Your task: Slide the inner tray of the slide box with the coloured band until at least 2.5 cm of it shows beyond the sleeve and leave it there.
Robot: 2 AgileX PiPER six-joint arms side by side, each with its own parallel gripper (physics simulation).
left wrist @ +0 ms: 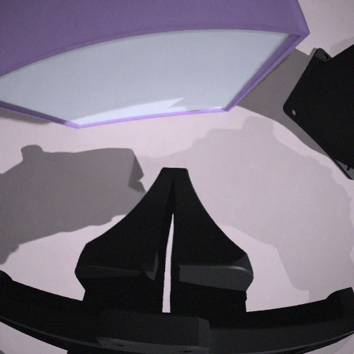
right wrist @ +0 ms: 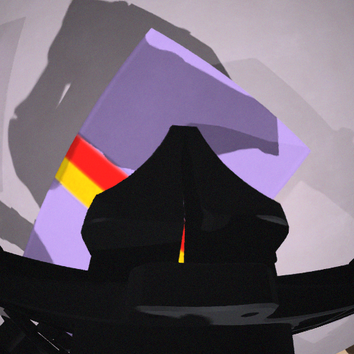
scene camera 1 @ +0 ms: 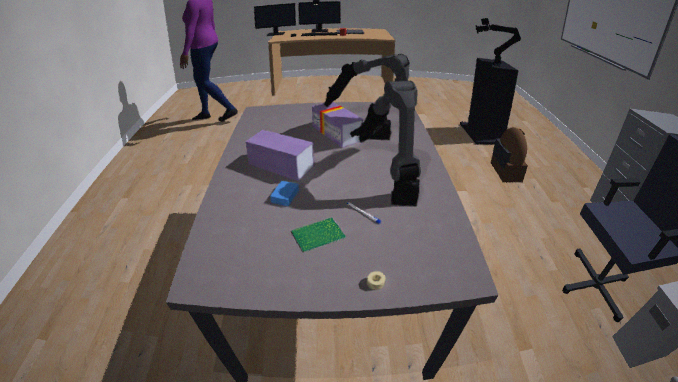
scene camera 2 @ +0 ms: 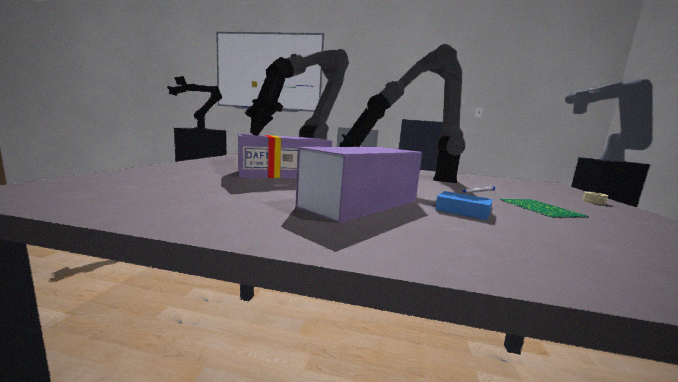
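My left gripper [left wrist: 174,182] is visible to me, and so is my right gripper, both in scene camera 2 [scene camera 2: 254,133] and in the right wrist view [right wrist: 182,142]. I also see a plain purple box [scene camera 1: 284,155]; in the left wrist view the plain purple box is out of frame, and in the right wrist view it is out of frame too. A purple slide box [right wrist: 161,83] is there, along with a blue block [scene camera 2: 472,206]. As for the green sheet, I see it in scene camera 1 [scene camera 1: 324,232] and in scene camera 2 [scene camera 2: 545,209].
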